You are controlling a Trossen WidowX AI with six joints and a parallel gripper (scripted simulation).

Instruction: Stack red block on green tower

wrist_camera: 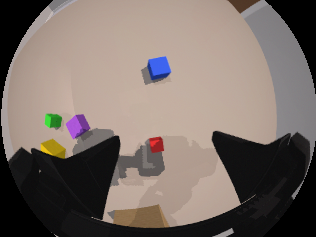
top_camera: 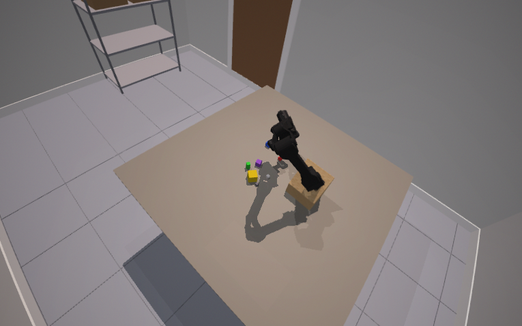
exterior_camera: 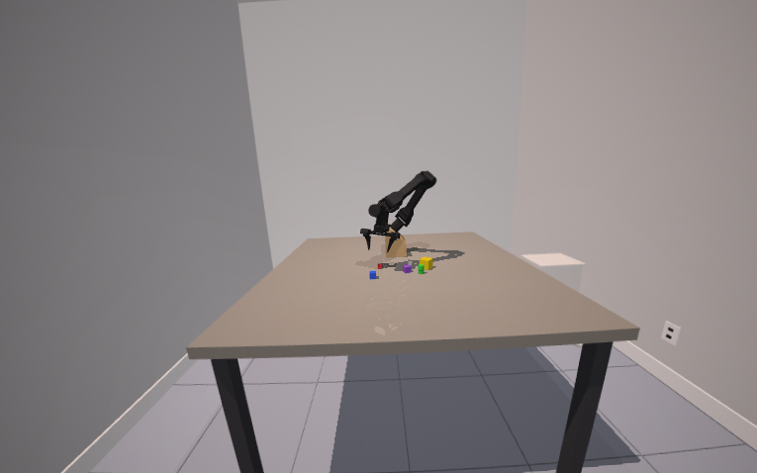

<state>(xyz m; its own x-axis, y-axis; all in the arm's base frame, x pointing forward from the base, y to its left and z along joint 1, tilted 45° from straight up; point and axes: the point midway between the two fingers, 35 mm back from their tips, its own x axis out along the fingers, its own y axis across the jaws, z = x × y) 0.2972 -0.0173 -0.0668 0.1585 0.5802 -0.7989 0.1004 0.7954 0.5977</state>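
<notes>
Right now my gripper tip is 9 cm short of the blue block, 8 cm above it and 2 cm to the left of it.
</notes>
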